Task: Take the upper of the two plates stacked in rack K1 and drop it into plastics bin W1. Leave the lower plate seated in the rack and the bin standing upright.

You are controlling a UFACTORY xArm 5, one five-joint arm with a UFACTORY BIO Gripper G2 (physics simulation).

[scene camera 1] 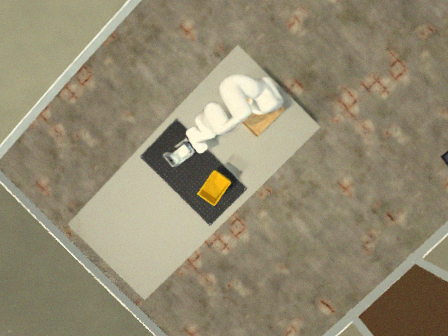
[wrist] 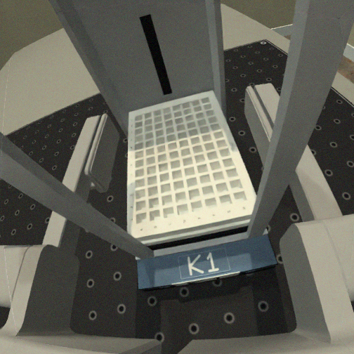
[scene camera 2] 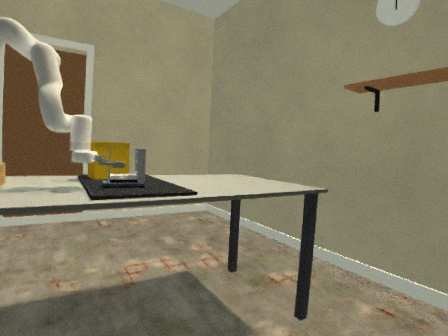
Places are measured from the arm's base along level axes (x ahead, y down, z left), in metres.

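Where they show: hand, its tool point: [scene camera 1: 181,151] [scene camera 2: 118,164].
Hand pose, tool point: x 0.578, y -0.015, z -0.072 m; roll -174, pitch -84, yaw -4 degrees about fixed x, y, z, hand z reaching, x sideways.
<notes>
Each offset is from my tool point to the top centre of the thing. Level surfaces: height alone.
Rack K1 @[dx +0.020, dy -0.067, dz +0.004 m] [scene camera 1: 170,160] [scene camera 2: 141,165] [wrist: 250,255] has a grey back panel, two front posts and a blue front strip. The upper plate [wrist: 187,162], white with square wells, lies level in it. The lower plate is mostly hidden beneath and cannot be told apart clearly. My gripper [scene camera 1: 185,149] [scene camera 2: 118,164] [wrist: 182,132] is drawn in to a narrow gap, with its fingers at the plate's two sides. In the wrist view dark mat shows between the pads and the plate, and in scene camera 2 the fingers are above the plates. Yellow bin W1 @[dx -0.030, dy -0.092, dz +0.316 m] [scene camera 1: 216,184] [scene camera 2: 119,150] stands upright.
Rack and bin stand on a black perforated mat @[dy +0.088 m] [scene camera 1: 190,182] [scene camera 2: 165,189] [wrist: 45,125] on the pale table @[dy +0.101 m] [scene camera 1: 115,220] [scene camera 2: 260,186]. The rack's tall back panel and slanting front posts are close around the fingers. A wooden block [scene camera 1: 259,125] is under the arm's base.
</notes>
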